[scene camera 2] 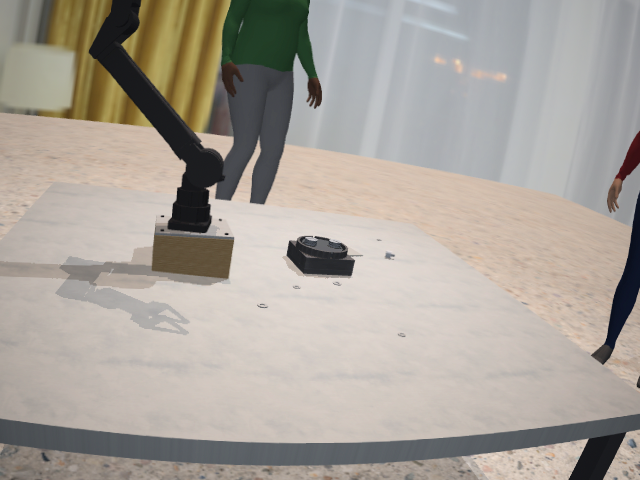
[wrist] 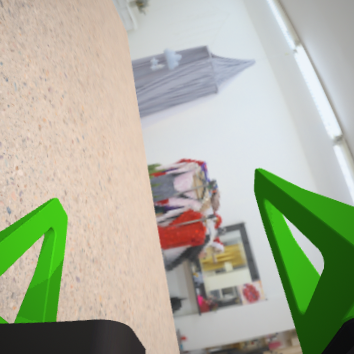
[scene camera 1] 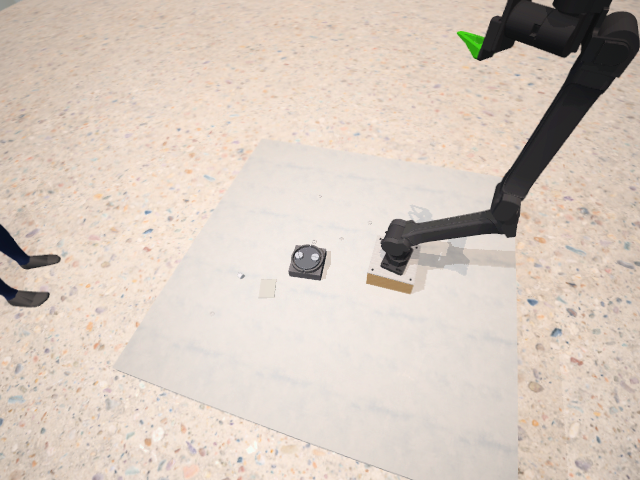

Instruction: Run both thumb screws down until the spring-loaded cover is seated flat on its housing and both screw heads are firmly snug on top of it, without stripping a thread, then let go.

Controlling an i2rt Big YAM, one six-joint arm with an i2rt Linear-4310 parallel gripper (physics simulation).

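Seen in the pictures: gripper, fingertip midpoint: (wrist: 155,193) (scene camera 1: 467,3); arm's base at its link origin: (scene camera 2: 190,225) (scene camera 1: 396,258).
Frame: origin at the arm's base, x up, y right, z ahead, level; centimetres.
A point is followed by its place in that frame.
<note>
The square black housing (scene camera 1: 305,274) @(x -5.2, y -18.3, z 28.9 cm) (scene camera 2: 328,266) @(x -6.3, y -6.4, z 32.7 cm) lies on the table, with the round dark cover (scene camera 1: 307,262) @(x -3.3, y -14.2, z 30.1 cm) (scene camera 2: 321,248) @(x -3.1, y -9.3, z 30.7 cm) inside a raised ring on top. Two silvery screw heads show on the cover: one screw (scene camera 1: 298,254) (scene camera 2: 310,241) and a second screw (scene camera 1: 314,256) (scene camera 2: 334,243). Whether the cover is fully flat and how snug the heads are is too small to tell. My gripper (wrist: 155,193) @(x 80.7, y 4.2, z -1.7 cm) is open and empty, its green fingers wide apart. It is high up and far from the housing, at the top right in scene camera 1, and out of frame in scene camera 2.
My arm's base stands on a wooden block (scene camera 1: 389,282) @(x -3.5, y -8.5, z -1.0 cm) (scene camera 2: 192,255) @(x -4.0, y 8.1, z 2.1 cm) beside the housing. A thin pale square (scene camera 1: 267,288) @(x -8.2, y -28.8, z 40.0 cm) and a small metallic piece (scene camera 1: 240,275) @(x -6.6, y -29.3, z 52.1 cm) (scene camera 2: 389,255) @(x -7.5, y -28.1, z 52.3 cm) lie on the housing's other side. Several small rings, one ring (scene camera 2: 262,305) @(x -8.2, y 19.0, z 17.8 cm) among them, are scattered on the table (scene camera 2: 310,403) @(x -8.4, y 51.7, z 25.1 cm).
</note>
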